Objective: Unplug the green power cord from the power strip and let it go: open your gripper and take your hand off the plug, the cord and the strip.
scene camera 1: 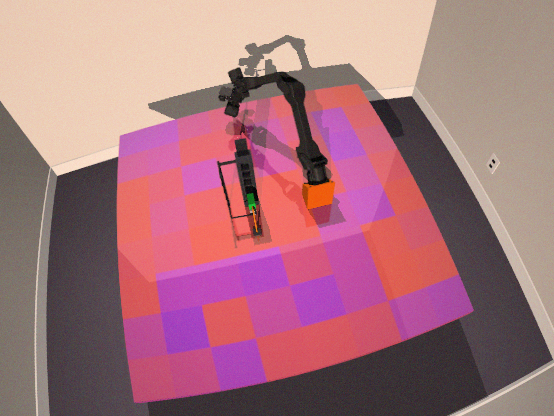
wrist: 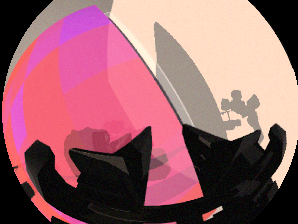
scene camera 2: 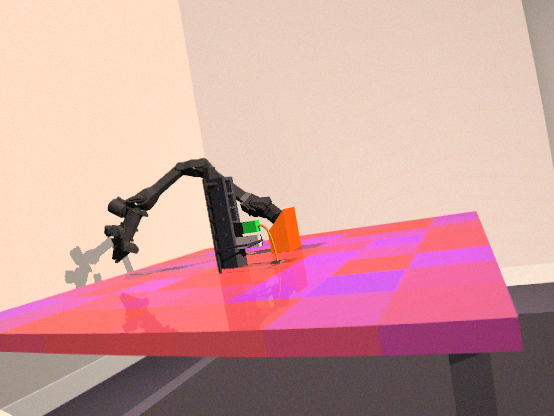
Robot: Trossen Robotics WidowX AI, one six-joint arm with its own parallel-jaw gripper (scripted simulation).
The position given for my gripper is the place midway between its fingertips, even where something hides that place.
Note:
In view: my gripper [scene camera 2: 114,261].
My gripper shows as well in the wrist view [wrist: 167,129].

